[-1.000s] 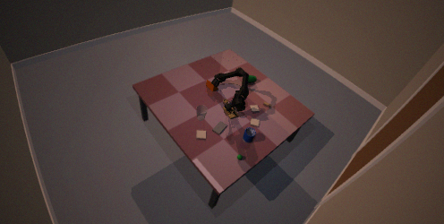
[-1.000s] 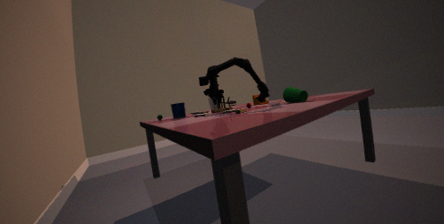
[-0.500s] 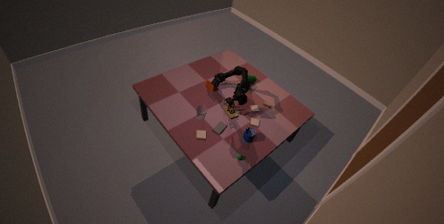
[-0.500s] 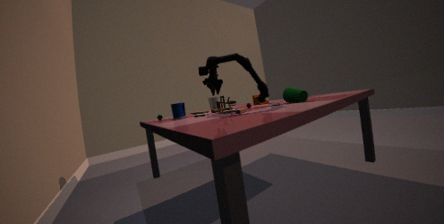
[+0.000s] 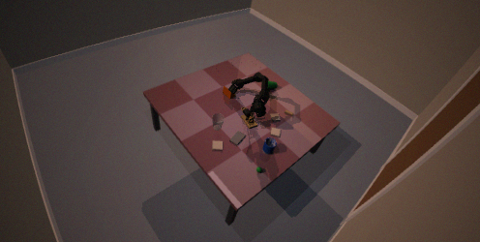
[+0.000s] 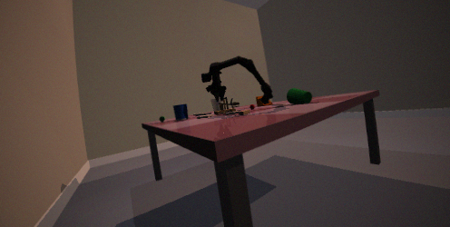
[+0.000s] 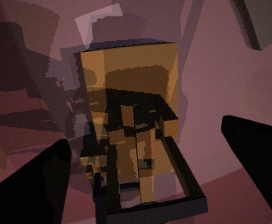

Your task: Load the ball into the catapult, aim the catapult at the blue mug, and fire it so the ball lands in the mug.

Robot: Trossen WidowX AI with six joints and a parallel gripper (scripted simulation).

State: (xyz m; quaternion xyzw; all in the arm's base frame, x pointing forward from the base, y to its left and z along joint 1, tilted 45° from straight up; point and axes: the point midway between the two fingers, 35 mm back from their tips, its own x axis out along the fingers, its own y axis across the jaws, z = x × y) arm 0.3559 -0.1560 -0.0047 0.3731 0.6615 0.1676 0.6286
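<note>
Now: the red ball 10 cm behind my gripper tip, 21 cm to the left of it and 7 cm below it. The rest, counted from my gripper tip: dark plate 4 cm ahead, 19 cm to the right, 8 cm below; blue mug 27 cm ahead, 9 cm to the right, 5 cm below; catapult 6 cm behind, 4 cm to the left, 3 cm below.
</note>
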